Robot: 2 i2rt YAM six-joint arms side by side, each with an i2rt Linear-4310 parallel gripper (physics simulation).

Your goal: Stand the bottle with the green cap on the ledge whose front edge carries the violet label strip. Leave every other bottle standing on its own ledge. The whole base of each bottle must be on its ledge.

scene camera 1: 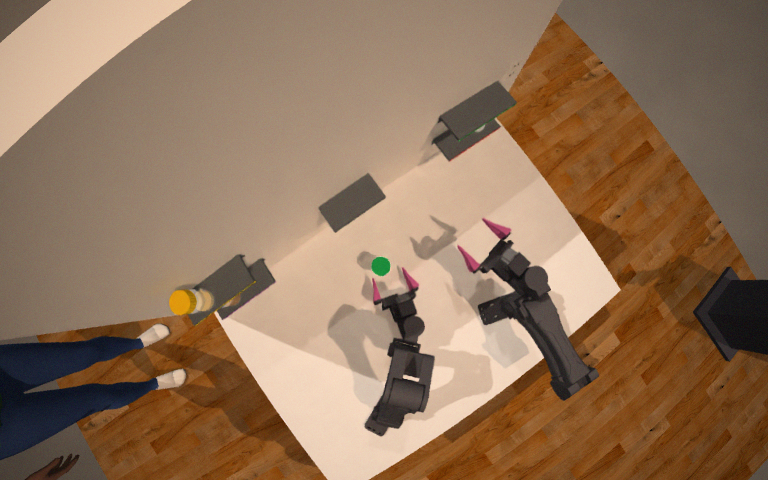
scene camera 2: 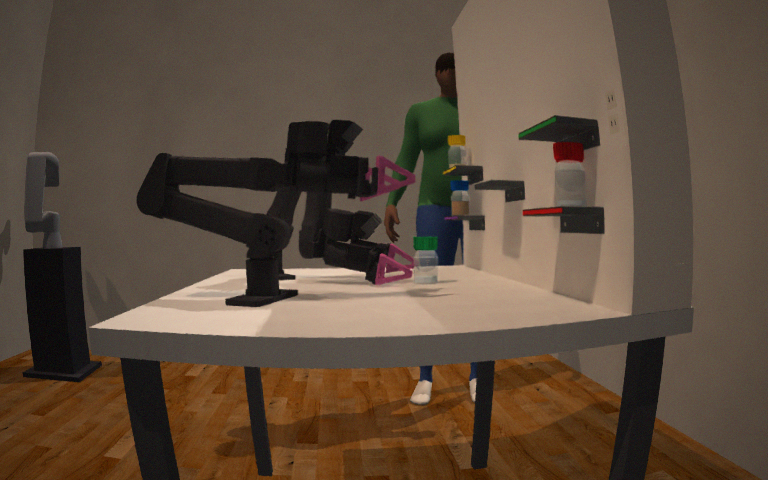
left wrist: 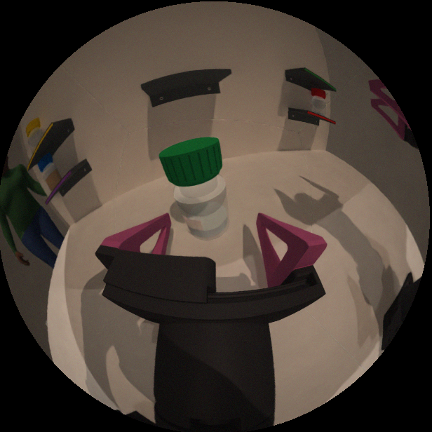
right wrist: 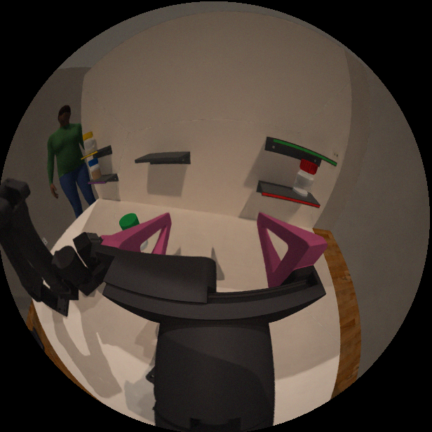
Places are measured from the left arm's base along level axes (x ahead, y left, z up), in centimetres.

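Pixels of known places: left gripper, fingertip midpoint: (scene camera 2: 415, 269); right gripper, fingertip midpoint: (scene camera 1: 470, 232) (scene camera 2: 407, 182); right arm's base, origin of the base link: (scene camera 1: 508, 305) (scene camera 2: 263, 299).
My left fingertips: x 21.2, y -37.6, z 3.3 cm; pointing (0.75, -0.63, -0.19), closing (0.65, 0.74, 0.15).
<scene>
Ahead of a thing's pixels: the offset from my left fingertips to its middle. "spot": to the spot under its first point.
The green-capped clear bottle @[dz +1.9, dx +2.4, dy -0.6 cm] (scene camera 1: 380, 266) (scene camera 2: 425, 260) (left wrist: 192, 162) (right wrist: 129, 222) stands upright on the table. My left gripper (scene camera 1: 389, 274) (scene camera 2: 411, 269) (left wrist: 213, 217) is open and low, its fingertips just short of the bottle, which lies nearer its left finger in the left wrist view. My right gripper (scene camera 1: 471, 233) (scene camera 2: 414, 178) (right wrist: 213, 217) is open and empty, high above the table. The violet-strip ledge @[dz +11.8, dx +33.6, dy +25.1 cm] (scene camera 1: 263, 276) (left wrist: 76, 176) (right wrist: 104, 179) is the lower left one on the wall. The blue-capped bottle @[dz +17.6, dx +34.7, dy +28.0 cm] (scene camera 2: 459, 198) (left wrist: 49, 170) (right wrist: 94, 169) stands on it.
The yellow-capped bottle @[dz +31.6, dx +34.7, dy +28.5 cm] (scene camera 1: 182, 301) (scene camera 2: 456, 150) stands on the yellow-strip ledge @[dz +25.8, dx +33.6, dy +25.1 cm] (scene camera 1: 226, 280) above the violet one. A plain ledge @[dz +18.8, dx +16.3, dy -10.9 cm] (scene camera 1: 352, 202) is mid-wall. The red-capped bottle @[dz +17.6, dx -2.0, dy -50.5 cm] (scene camera 2: 568, 175) (right wrist: 305, 177) stands on the red-strip ledge @[spot: dz +10.3, dx +2.0, dy -49.9 cm] (scene camera 2: 583, 220), under the green-strip ledge @[dz +25.8, dx -1.0, dy -47.0 cm] (scene camera 1: 477, 109) (scene camera 2: 572, 125).
</scene>
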